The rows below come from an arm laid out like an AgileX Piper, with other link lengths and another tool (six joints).
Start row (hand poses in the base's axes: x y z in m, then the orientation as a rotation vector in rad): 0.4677, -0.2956, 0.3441, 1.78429, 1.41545, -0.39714
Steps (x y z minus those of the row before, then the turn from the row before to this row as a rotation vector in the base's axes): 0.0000, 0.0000, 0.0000, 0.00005, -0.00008, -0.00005; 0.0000, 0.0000, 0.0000, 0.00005, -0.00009, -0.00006; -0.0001, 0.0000, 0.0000, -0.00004, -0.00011, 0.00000; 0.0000, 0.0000, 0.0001, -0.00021, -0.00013, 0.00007; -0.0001, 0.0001, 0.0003, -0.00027, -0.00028, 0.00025; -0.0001, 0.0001, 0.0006, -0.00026, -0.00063, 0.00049; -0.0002, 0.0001, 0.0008, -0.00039, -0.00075, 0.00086; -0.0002, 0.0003, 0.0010, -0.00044, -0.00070, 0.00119; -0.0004, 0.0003, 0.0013, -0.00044, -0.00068, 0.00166; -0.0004, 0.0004, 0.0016, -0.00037, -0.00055, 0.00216; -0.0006, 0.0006, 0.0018, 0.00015, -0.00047, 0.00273; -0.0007, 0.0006, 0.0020, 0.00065, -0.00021, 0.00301; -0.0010, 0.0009, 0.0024, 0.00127, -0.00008, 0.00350; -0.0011, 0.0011, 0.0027, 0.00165, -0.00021, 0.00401; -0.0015, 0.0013, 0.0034, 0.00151, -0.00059, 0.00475
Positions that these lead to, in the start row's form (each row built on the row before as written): 0.4677, -0.2956, 0.3441, 1.78437, 1.41537, -0.39706; 0.4677, -0.2956, 0.3441, 1.78445, 1.41528, -0.39697; 0.4676, -0.2956, 0.3441, 1.78441, 1.41519, -0.39689; 0.4676, -0.2956, 0.3442, 1.78418, 1.41507, -0.39687; 0.4675, -0.2955, 0.3445, 1.78376, 1.41497, -0.39665; 0.4674, -0.2954, 0.3451, 1.78315, 1.41483, -0.39597; 0.4672, -0.2953, 0.3459, 1.78215, 1.41486, -0.39506; 0.4670, -0.2950, 0.3469, 1.78085, 1.41518, -0.39406; 0.4666, -0.2947, 0.3482, 1.77919, 1.41591, -0.39283; 0.4662, -0.2943, 0.3498, 1.77721, 1.41718, -0.39142; 0.4656, -0.2937, 0.3516, 1.77520, 1.41920, -0.38945; 0.4649, -0.2931, 0.3536, 1.77338, 1.42185, -0.38725; 0.4639, -0.2922, 0.3560, 1.77168, 1.42526, -0.38451; 0.4628, -0.2911, 0.3587, 1.76988, 1.42916, -0.38113; 0.4613, -0.2898, 0.3621, 1.76737, 1.43335, -0.37710
